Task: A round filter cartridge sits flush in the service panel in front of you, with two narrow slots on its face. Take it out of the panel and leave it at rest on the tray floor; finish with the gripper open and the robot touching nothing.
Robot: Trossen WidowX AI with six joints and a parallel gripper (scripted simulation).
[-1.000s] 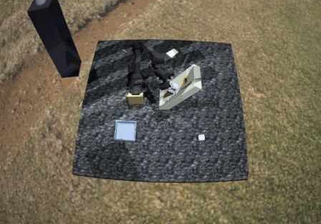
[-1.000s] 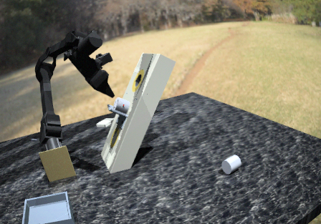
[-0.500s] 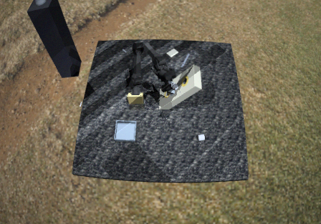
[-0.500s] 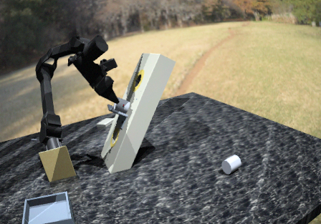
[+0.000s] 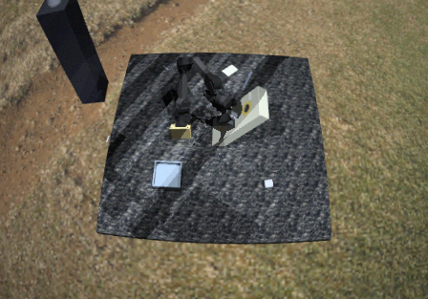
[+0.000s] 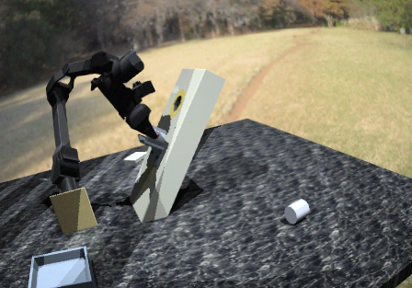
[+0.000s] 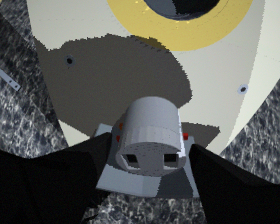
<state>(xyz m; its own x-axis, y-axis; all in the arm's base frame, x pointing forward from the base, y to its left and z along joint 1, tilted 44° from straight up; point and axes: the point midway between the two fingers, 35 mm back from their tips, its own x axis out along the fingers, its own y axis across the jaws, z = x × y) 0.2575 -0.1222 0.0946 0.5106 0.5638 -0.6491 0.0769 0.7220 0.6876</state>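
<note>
My gripper tip is now right at the round filter cartridge. From my gripper tip the other things lie so: cream service panel: 4 cm ahead, 2 cm below; then light-blue tray: 36 cm behind, 25 cm to the right, 18 cm below; then flat white block: 47 cm to the left, 18 cm below, 3 cm ahead.
</note>
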